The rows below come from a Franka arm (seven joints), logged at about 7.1 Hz.
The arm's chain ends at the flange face. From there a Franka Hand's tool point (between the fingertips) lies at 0.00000 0.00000 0.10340 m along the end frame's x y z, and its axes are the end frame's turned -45 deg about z.
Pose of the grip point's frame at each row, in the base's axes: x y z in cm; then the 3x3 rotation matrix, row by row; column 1 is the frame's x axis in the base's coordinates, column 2 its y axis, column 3 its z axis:
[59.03 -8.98 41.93], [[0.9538 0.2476 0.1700], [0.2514 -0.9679 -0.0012], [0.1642 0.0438 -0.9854]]
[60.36 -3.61 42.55], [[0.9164 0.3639 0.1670], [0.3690 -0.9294 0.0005], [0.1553 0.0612 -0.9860]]
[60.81 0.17 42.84], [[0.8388 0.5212 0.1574], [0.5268 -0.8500 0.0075], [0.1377 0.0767 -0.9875]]
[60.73 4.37 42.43], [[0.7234 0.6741 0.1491], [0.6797 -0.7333 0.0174], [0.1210 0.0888 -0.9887]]
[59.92 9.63 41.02], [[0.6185 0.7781 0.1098], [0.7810 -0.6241 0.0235], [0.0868 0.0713 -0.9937]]
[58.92 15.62 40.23], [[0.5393 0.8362 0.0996], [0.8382 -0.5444 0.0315], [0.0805 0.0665 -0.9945]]
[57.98 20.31 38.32], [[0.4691 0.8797 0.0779], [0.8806 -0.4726 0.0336], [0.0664 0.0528 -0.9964]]
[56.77 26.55 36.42], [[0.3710 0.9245 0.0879], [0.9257 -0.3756 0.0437], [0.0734 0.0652 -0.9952]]
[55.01 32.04 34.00], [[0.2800 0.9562 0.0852], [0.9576 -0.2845 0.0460], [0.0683 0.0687 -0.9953]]
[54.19 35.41 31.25], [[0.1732 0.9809 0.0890], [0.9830 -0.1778 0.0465], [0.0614 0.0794 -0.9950]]
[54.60 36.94 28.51], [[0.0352 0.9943 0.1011], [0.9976 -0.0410 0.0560], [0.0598 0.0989 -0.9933]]
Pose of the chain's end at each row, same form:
[57.27 -8.97 52.12], [[0.8495 -0.4994 0.1700], [-0.5066 -0.8622 -0.0012], [0.1471 -0.0851 -0.9854]]
[58.63 -3.62 52.75], [[0.9053 -0.3907 0.1670], [-0.3963 -0.9181 0.0005], [0.1531 -0.0665 -0.9860]]
[59.18 0.09 53.05], [[0.9617 -0.2246 0.1574], [-0.2285 -0.9735 0.0075], [0.1516 -0.0431 -0.9875]]
[59.19 4.19 52.65], [[0.9882 -0.0349 0.1491], [-0.0379 -0.9991 0.0174], [0.1484 -0.0228 -0.9887]]
[58.78 9.39 51.29], [[0.9875 0.1129 0.1098], [0.1109 -0.9936 0.0235], [0.1118 -0.0110 -0.9937]]
[57.89 15.29 50.51], [[0.9726 0.2099 0.0996], [0.2077 -0.9776 0.0315], [0.1039 -0.0099 -0.9945]]
[57.17 19.96 48.62], [[0.9537 0.2903 0.0779], [0.2885 -0.9569 0.0336], [0.0843 -0.0096 -0.9964]]
[55.86 26.10 46.71], [[0.9161 0.3914 0.0879], [0.3890 -0.9202 0.0437], [0.0980 -0.0058 -0.9952]]
[54.13 31.56 44.29], [[0.8741 0.4781 0.0852], [0.4760 -0.8783 0.0460], [0.0969 0.0003 -0.9953]]
[53.27 34.93 41.54], [[0.8161 0.5711 0.0890], [0.5694 -0.8208 0.0465], [0.0996 0.0127 -0.9950]]
[53.55 36.36 38.78], [[0.7280 0.6782 0.1011], [0.6764 -0.7344 0.0560], [0.1122 0.0276 -0.9933]]

